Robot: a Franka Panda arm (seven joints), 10 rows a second.
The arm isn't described. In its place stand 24 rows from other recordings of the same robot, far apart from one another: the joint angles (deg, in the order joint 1, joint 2, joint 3, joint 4, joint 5, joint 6, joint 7), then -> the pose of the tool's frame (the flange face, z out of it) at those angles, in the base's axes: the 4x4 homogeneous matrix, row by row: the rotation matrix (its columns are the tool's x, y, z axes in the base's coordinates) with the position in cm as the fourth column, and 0 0 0 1 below.
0.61 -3.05 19.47 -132.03 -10.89 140.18 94.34 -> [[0.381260, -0.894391, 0.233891, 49.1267], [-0.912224, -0.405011, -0.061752, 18.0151], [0.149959, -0.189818, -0.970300, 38.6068], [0, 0, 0, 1]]
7.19 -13.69 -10.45 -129.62 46.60 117.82 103.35 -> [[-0.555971, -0.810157, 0.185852, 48.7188], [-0.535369, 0.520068, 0.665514, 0.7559], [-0.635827, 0.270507, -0.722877, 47.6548], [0, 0, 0, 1]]
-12.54 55.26 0.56 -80.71 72.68 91.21 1.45 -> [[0.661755, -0.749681, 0.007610, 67.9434], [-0.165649, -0.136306, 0.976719, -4.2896], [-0.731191, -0.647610, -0.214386, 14.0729], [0, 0, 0, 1]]
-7.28 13.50 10.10 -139.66 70.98 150.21 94.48 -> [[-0.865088, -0.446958, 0.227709, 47.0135], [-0.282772, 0.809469, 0.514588, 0.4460], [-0.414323, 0.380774, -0.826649, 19.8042], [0, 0, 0, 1]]
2.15 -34.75 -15.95 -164.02 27.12 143.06 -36.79 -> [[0.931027, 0.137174, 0.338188, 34.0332], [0.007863, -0.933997, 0.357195, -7.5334], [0.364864, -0.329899, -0.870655, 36.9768], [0, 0, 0, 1]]
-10.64 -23.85 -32.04 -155.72 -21.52 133.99 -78.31 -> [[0.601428, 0.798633, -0.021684, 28.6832], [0.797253, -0.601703, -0.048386, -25.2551], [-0.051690, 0.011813, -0.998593, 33.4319], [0, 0, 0, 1]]
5.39 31.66 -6.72 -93.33 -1.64 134.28 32.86 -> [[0.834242, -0.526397, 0.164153, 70.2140], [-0.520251, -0.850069, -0.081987, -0.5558], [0.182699, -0.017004, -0.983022, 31.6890], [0, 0, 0, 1]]
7.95 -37.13 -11.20 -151.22 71.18 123.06 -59.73 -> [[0.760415, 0.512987, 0.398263, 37.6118], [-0.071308, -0.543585, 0.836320, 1.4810], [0.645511, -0.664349, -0.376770, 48.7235], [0, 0, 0, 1]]
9.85 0.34 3.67 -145.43 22.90 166.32 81.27 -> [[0.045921, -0.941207, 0.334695, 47.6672], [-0.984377, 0.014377, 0.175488, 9.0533], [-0.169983, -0.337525, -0.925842, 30.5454], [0, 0, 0, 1]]
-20.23 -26.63 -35.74 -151.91 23.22 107.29 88.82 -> [[-0.785356, -0.556831, 0.270471, 23.0679], [-0.299841, 0.724413, 0.620743, -26.3894], [-0.541582, 0.406406, -0.735883, 35.4170], [0, 0, 0, 1]]
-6.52 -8.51 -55.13 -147.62 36.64 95.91 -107.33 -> [[0.744828, 0.594646, 0.302701, 22.5216], [0.117072, -0.563074, 0.818072, -27.6879], [0.656906, -0.573885, -0.489010, 28.1012], [0, 0, 0, 1]]
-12.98 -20.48 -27.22 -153.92 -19.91 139.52 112.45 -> [[-0.730383, -0.682071, 0.036330, 31.2122], [-0.681309, 0.723722, -0.109745, -25.3063], [0.048561, -0.104908, -0.993296, 34.1768], [0, 0, 0, 1]]
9.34 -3.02 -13.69 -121.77 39.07 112.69 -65.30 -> [[0.717519, 0.695547, 0.037154, 52.6901], [0.545766, -0.594547, 0.590469, -0.0270], [0.432789, -0.403395, -0.806205, 43.7261], [0, 0, 0, 1]]
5.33 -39.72 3.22 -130.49 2.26 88.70 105.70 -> [[-0.137678, -0.989785, -0.037027, 32.5946], [-0.990455, 0.137827, -0.001488, 5.8551], [0.006576, 0.036468, -0.999313, 59.5508], [0, 0, 0, 1]]
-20.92 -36.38 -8.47 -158.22 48.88 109.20 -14.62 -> [[0.844575, -0.434694, 0.312625, 30.9710], [-0.512876, -0.489072, 0.705526, -10.8404], [-0.153791, -0.756207, -0.636002, 40.3957], [0, 0, 0, 1]]
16.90 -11.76 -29.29 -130.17 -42.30 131.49 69.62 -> [[0.490342, -0.846968, 0.205451, 49.2898], [-0.707762, -0.524539, -0.473214, -13.1198], [0.508564, 0.086626, -0.856655, 45.4642], [0, 0, 0, 1]]
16.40 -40.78 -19.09 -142.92 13.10 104.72 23.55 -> [[0.905657, -0.423881, 0.010504, 34.7700], [-0.388128, -0.818787, 0.423019, -1.0642], [-0.170709, -0.387186, -0.906060, 51.5317], [0, 0, 0, 1]]
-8.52 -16.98 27.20 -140.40 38.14 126.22 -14.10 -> [[0.986649, 0.162824, -0.003491, 42.1590], [0.150830, -0.905461, 0.396725, 16.6481], [0.061435, -0.391955, -0.917931, 40.2680], [0, 0, 0, 1]]
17.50 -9.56 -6.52 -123.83 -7.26 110.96 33.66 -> [[0.941170, -0.336053, -0.035610, 48.7811], [-0.337921, -0.934941, -0.108141, 8.4113], [0.003048, 0.113813, -0.993498, 46.3571], [0, 0, 0, 1]]
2.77 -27.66 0.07 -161.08 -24.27 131.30 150.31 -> [[-0.658564, -0.752145, 0.023918, 34.7360], [-0.720496, 0.621042, -0.308532, 0.8007], [0.217206, -0.220421, -0.950913, 33.8424], [0, 0, 0, 1]]
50.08 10.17 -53.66 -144.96 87.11 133.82 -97.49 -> [[0.827498, 0.448799, 0.337381, 43.8896], [0.173163, -0.775596, 0.607014, -2.3857], [0.534098, -0.443881, -0.719519, 22.0586], [0, 0, 0, 1]]
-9.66 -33.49 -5.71 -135.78 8.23 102.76 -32.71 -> [[0.955937, 0.288161, 0.056096, 36.5108], [0.273597, -0.943760, 0.185639, -9.2824], [0.106436, -0.162112, -0.981015, 53.5015], [0, 0, 0, 1]]
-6.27 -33.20 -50.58 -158.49 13.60 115.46 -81.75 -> [[0.823566, 0.508380, 0.251573, 22.0746], [0.266208, -0.738060, 0.620001, -24.3054], [0.500872, -0.443641, -0.743176, 31.6288], [0, 0, 0, 1]]
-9.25 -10.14 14.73 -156.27 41.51 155.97 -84.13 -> [[0.564081, 0.793455, 0.228566, 40.5865], [0.753689, -0.607827, 0.249998, 1.0866], [0.337291, 0.031249, -0.940882, 28.9018], [0, 0, 0, 1]]
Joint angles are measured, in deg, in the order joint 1, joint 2, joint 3, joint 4, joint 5, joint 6, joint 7. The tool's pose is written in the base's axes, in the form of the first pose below.
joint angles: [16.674, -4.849, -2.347, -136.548, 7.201, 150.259, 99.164]
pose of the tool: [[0.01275, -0.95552, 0.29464, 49.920], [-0.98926, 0.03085, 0.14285, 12.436], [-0.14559, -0.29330, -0.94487, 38.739], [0, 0, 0, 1]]
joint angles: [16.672, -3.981, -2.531, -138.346, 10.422, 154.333, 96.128]
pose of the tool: [[0.01645, -0.94859, 0.31607, 49.742], [-0.98585, 0.03735, 0.16343, 11.910], [-0.16683, -0.31429, -0.93455, 37.348], [0, 0, 0, 1]]
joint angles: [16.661, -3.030, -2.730, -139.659, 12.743, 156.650, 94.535]
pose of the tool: [[0.00420, -0.94825, 0.31750, 49.509], [-0.98380, 0.05299, 0.17127, 11.405], [-0.17924, -0.31308, -0.93266, 35.933], [0, 0, 0, 1]]
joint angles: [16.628, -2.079, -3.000, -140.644, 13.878, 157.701, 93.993]
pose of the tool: [[-0.01241, -0.95236, 0.30474, 49.238], [-0.98327, 0.06701, 0.16937, 10.929], [-0.18172, -0.29754, -0.93726, 34.542], [0, 0, 0, 1]]
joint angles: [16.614, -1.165, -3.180, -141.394, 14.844, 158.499, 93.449]
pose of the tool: [[-0.02455, -0.95611, 0.29197, 48.996], [-0.98293, 0.07635, 0.16737, 10.580], [-0.18232, -0.28288, -0.94167, 33.329], [0, 0, 0, 1]]
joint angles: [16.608, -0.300, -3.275, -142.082, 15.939, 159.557, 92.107]
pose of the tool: [[-0.02345, -0.95820, 0.28512, 48.775], [-0.98330, 0.07359, 0.16644, 10.288], [-0.18046, -0.27646, -0.94393, 32.266], [0, 0, 0, 1]]
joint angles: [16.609, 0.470, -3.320, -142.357, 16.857, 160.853, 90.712]
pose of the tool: [[-0.01676, -0.95678, 0.29034, 48.786], [-0.98383, 0.06756, 0.16585, 10.091], [-0.17829, -0.28287, -0.94244, 31.643], [0, 0, 0, 1]]
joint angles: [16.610, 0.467, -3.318, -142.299, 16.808, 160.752, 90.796]
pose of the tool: [[-0.01724, -0.95699, 0.28962, 48.805], [-0.98380, 0.06793, 0.16591, 10.109], [-0.17845, -0.28207, -0.94265, 31.669], [0, 0, 0, 1]]
